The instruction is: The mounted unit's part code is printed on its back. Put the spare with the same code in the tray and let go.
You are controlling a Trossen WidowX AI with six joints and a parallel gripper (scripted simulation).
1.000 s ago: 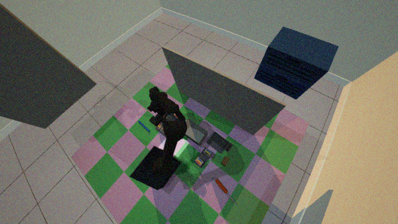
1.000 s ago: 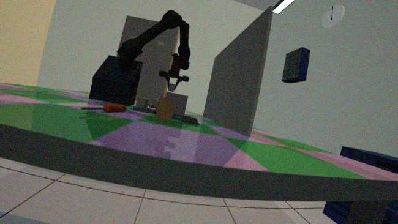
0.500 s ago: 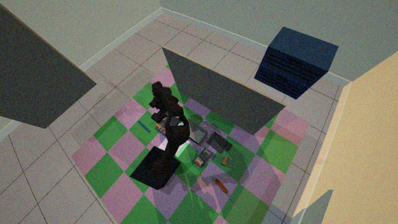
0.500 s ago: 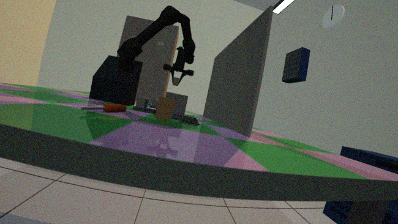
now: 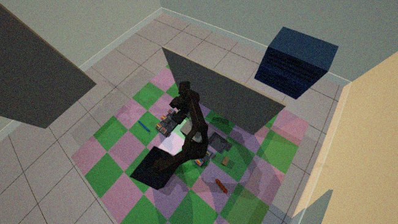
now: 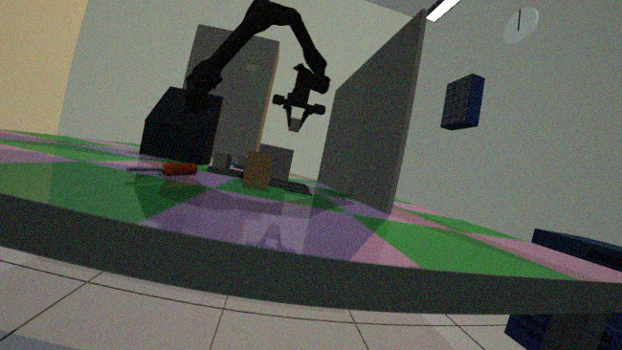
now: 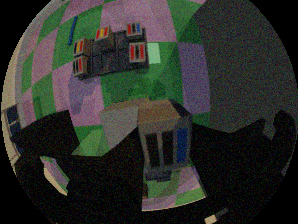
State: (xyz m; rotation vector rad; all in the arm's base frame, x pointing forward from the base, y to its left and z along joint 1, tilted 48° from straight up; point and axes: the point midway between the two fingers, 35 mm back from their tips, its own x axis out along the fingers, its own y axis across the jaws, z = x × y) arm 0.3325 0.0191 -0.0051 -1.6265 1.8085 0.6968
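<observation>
Right now the flat dark tray is 240 mm to the right of my gripper tip, 180 mm below it and 20 mm behind it. The rest, counted from my gripper tip: mounted unit (130 mm below, 60 mm to the right, 50 mm behind); then tall grey panel (180 mm ahead, 90 mm to the right, 40 mm above); then spare block (20 mm above).
</observation>
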